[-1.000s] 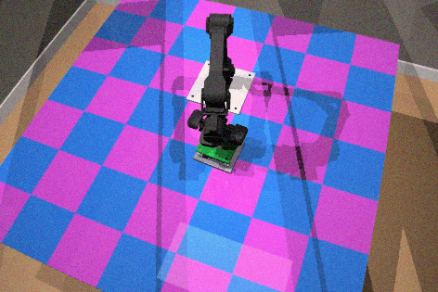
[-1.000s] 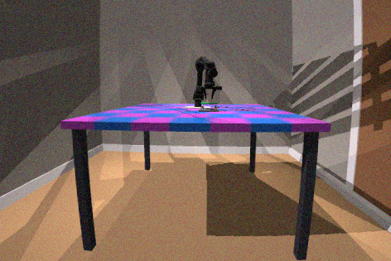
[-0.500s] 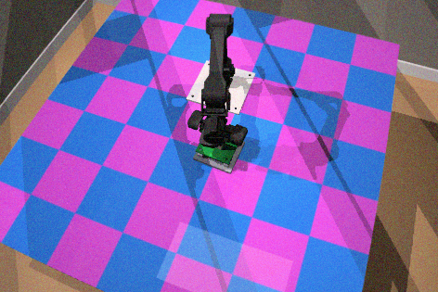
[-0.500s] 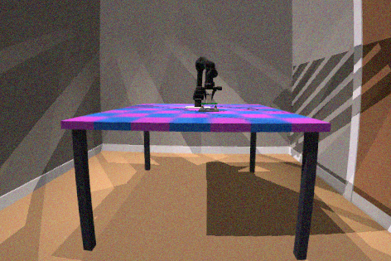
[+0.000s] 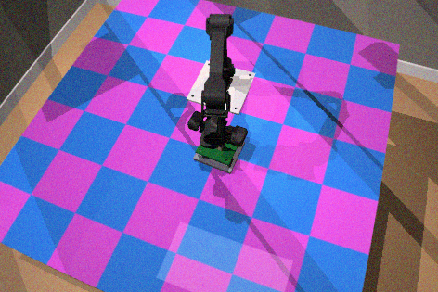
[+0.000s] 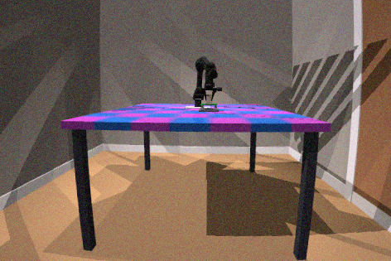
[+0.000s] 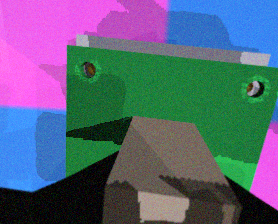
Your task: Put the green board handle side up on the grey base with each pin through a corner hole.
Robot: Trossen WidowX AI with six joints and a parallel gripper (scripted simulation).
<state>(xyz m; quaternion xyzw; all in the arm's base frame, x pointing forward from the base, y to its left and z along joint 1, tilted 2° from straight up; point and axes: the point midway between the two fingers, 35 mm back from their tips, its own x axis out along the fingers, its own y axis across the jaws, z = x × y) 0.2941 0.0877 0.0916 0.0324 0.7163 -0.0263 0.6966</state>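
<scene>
Now: the green board 1 cm below my gripper tip. Round my gripper tip: grey base (6 cm below).
</scene>
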